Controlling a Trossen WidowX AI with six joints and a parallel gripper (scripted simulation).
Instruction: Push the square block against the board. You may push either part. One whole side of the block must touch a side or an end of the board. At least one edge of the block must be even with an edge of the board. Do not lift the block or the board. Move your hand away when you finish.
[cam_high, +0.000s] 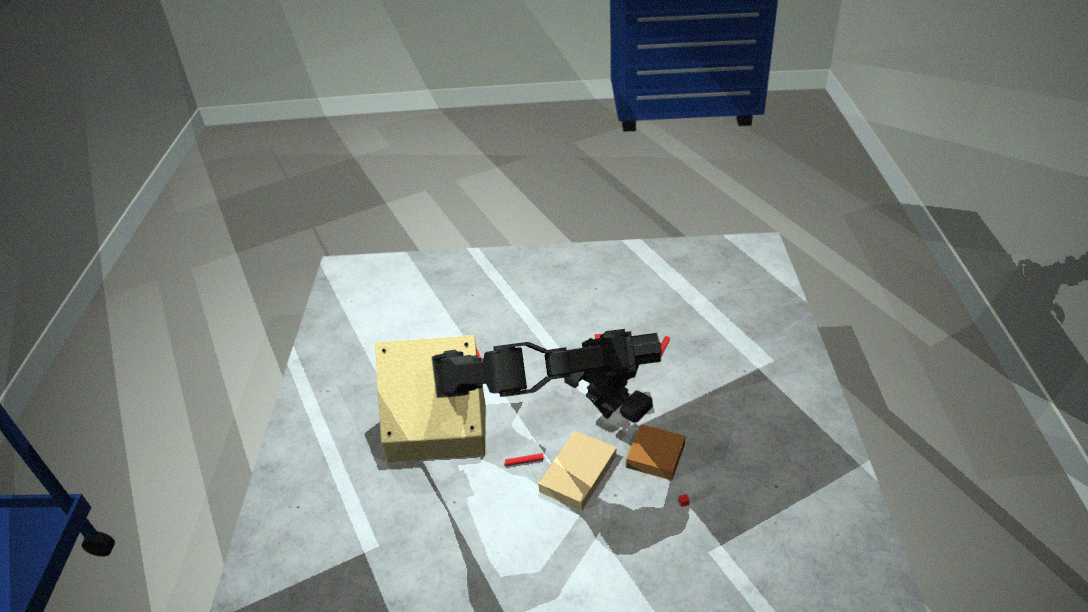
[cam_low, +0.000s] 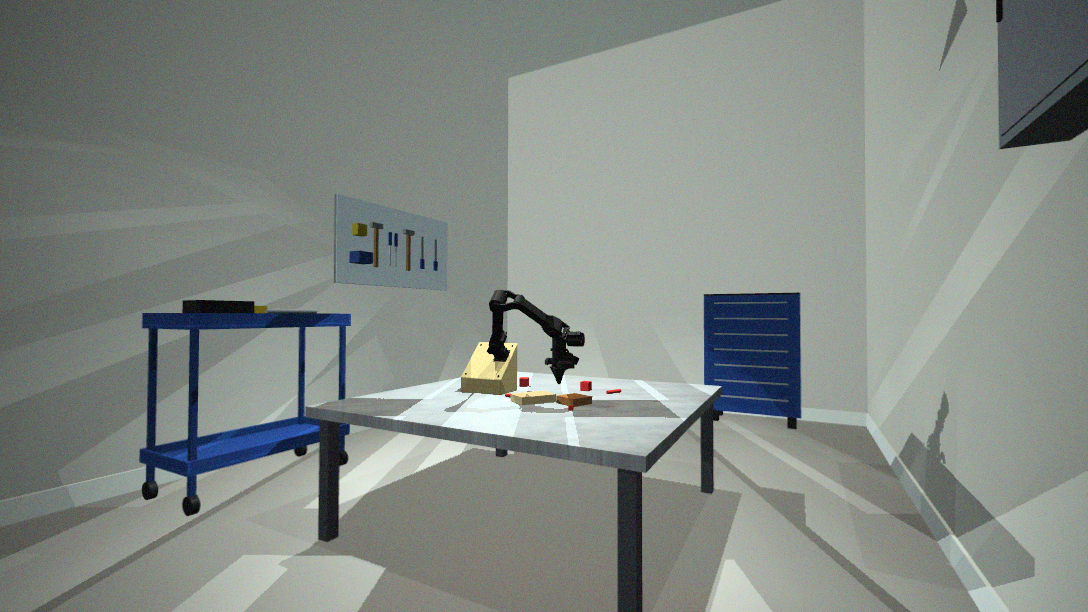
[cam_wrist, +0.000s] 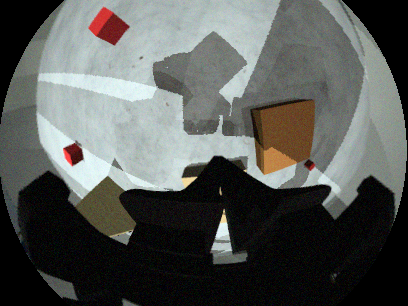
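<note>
Now: the board 10 cm to the right of my gripper tip, 7 cm behind it and 5 cm below it. Also, from my gripper tip: small red bit 19 cm to the right, 13 cm ahead, 5 cm below; then square block 9 cm ahead, 6 cm to the right, 5 cm below.
</note>
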